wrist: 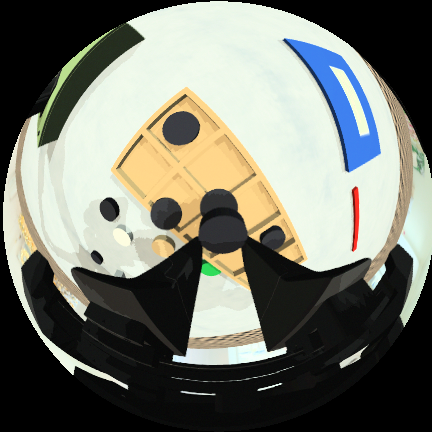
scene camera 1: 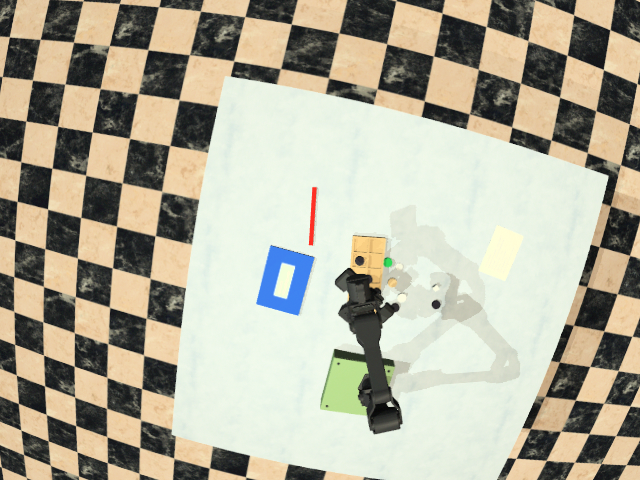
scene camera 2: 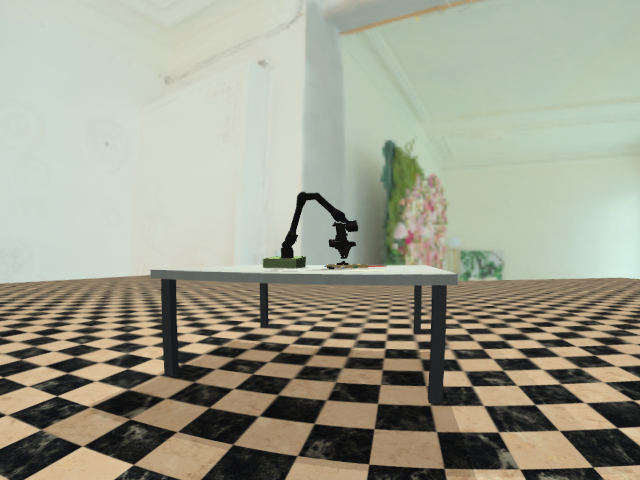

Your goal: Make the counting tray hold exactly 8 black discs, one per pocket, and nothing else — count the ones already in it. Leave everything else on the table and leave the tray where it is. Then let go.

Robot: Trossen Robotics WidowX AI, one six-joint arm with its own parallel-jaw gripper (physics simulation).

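Observation:
My gripper (wrist: 221, 241) (scene camera 2: 344, 256) is shut on a black disc (wrist: 223, 229), held above the tan counting tray (scene camera 1: 364, 243) (wrist: 146, 167). In the wrist view, one black disc (wrist: 181, 128) lies in a corner pocket. A second black disc (wrist: 166, 213) shows at the tray's long side. A third black disc (wrist: 219, 199) is partly behind the held one; its seating is unclear. A fourth black disc (wrist: 272, 237) shows near the far end, the same end as a black disc (scene camera 1: 359, 260) in scene camera 1. Arm and held disc hide some pockets.
Beside the tray lie black discs (scene camera 1: 395, 306) (scene camera 1: 436, 304), white discs (scene camera 1: 399, 266) (scene camera 1: 402, 298) (scene camera 1: 436, 287), a tan disc (scene camera 1: 392, 282) and a green disc (scene camera 1: 388, 262). A blue frame (scene camera 1: 266, 286), red strip (scene camera 1: 312, 217), cream card (scene camera 1: 501, 253) and green base (scene camera 1: 343, 387) are farther away.

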